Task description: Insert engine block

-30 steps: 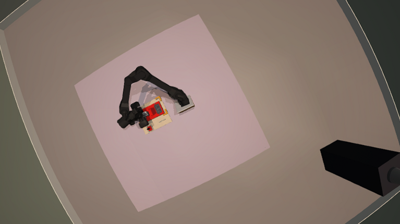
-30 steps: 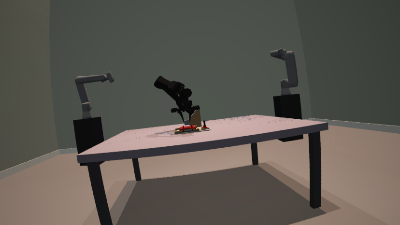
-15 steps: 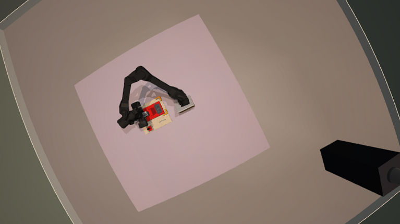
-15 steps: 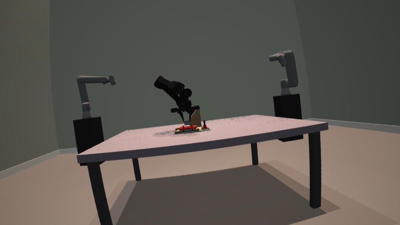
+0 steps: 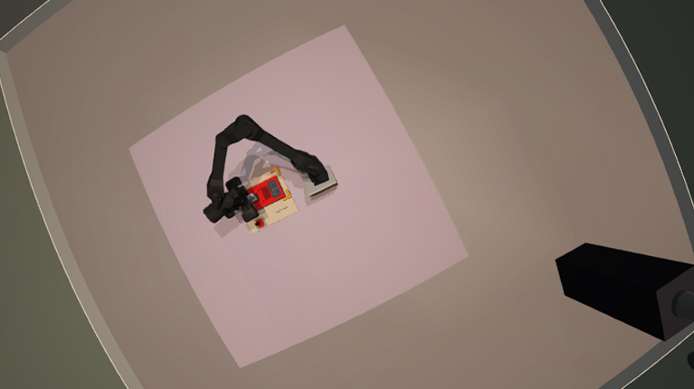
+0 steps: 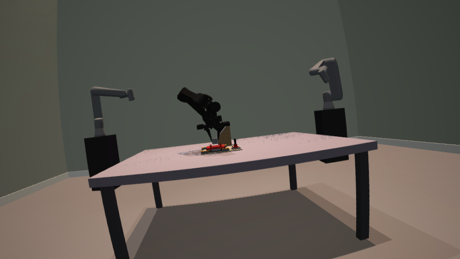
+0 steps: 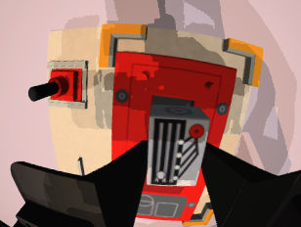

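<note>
Now: gripper tip 10 mm above the engine block. Also, from my gripper tip: base plate (50 mm below, 30 mm behind, 10 mm to the left).
</note>
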